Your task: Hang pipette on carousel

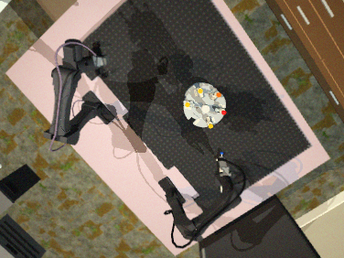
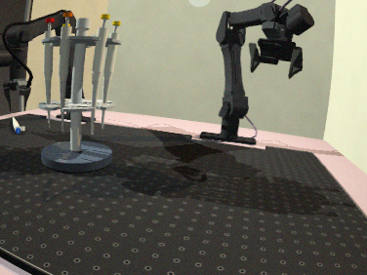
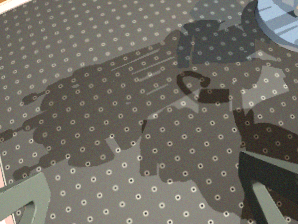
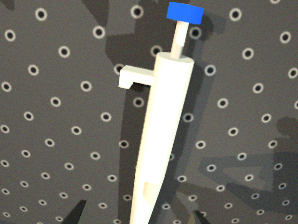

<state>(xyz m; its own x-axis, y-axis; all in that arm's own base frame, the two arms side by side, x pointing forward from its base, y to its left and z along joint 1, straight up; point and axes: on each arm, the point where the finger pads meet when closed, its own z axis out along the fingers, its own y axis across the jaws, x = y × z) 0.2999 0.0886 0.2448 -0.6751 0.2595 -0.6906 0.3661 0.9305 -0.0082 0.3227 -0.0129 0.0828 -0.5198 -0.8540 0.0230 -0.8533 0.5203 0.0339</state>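
My right hand is 6 cm above the pipette, 2 cm to the left of it and 2 cm past it.
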